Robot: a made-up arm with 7 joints.
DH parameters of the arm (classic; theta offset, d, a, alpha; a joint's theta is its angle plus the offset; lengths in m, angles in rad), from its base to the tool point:
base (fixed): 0 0.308 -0.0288 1.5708
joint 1: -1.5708 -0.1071 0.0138 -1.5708
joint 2: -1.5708 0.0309 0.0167 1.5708
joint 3: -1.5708 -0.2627 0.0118 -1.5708
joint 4: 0 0.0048 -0.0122 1.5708
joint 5: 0 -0.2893 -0.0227 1.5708
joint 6: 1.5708 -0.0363 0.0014 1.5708
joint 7: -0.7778 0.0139 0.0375 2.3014
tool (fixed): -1.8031 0.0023 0 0
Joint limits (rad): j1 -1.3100..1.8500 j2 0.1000..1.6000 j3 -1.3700..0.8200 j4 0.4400..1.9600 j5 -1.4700..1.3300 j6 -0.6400..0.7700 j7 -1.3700..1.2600
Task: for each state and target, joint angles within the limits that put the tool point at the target. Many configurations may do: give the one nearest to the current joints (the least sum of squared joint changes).
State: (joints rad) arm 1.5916 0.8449 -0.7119 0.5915 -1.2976 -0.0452 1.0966
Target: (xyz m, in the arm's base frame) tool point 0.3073 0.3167 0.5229
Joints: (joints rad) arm 1.6370 1.0049 -0.6616 1.2190 -1.2616 0.0155 1.1415
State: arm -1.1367 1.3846 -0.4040 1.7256 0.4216 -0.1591 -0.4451
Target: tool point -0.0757 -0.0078 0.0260
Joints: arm -0.8444 0.5770 -0.6354 1.9403 0.4380 -0.1991 -0.5748
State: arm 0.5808 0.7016 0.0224 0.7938 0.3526 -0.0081 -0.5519
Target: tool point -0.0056 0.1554 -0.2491
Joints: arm -0.2398 0.3253 -0.2128 0.4400 0.1707 -0.0814 -0.7679
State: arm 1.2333 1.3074 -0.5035 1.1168 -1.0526 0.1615 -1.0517
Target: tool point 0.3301 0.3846 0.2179
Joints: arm 0.8228 1.3942 -0.8218 1.4883 -0.9359 0.1984 -0.9355
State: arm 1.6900 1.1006 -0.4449 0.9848 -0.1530 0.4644 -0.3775
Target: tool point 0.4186 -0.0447 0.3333
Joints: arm 1.3252 0.2479 -0.8410 1.1141 -0.1287 0.4730 -0.4249
